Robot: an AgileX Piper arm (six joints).
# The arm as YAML. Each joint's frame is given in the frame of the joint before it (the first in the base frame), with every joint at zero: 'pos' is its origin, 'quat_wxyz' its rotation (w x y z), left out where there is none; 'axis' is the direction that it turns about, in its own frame. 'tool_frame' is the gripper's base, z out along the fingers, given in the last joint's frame.
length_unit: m
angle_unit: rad
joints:
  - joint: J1
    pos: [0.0, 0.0, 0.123]
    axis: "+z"
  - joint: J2
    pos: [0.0, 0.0, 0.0]
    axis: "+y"
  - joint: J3
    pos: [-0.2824, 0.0, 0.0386]
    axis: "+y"
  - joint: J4
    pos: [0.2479, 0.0, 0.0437]
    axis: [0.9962, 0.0, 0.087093]
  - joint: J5
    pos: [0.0, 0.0, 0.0]
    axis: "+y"
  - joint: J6
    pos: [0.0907, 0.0, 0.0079]
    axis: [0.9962, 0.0, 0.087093]
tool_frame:
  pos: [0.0, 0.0, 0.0]
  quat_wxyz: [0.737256, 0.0, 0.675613, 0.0]
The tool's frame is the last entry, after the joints.
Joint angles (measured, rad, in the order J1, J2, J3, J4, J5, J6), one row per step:
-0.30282 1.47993 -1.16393 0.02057 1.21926 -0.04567
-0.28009 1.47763 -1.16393 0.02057 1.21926 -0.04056
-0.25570 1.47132 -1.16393 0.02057 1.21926 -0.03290
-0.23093 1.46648 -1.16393 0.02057 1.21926 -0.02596
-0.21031 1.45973 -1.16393 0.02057 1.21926 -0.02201
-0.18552 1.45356 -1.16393 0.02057 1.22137 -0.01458
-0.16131 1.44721 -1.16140 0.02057 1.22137 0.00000
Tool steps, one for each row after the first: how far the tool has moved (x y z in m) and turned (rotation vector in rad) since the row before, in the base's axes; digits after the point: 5 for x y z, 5 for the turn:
0.00139 0.00606 0.00063 -0.00003 -0.00229 0.01766
0.00074 0.00668 0.00172 -0.00069 -0.00620 0.01679
0.00082 0.00672 0.00131 -0.00024 -0.00479 0.01789
0.00011 0.00569 0.00183 -0.00092 -0.00663 0.01671
0.00008 0.00679 0.00163 0.00029 -0.00405 0.01748
-0.00026 0.00663 0.00103 0.00152 -0.00386 0.00979

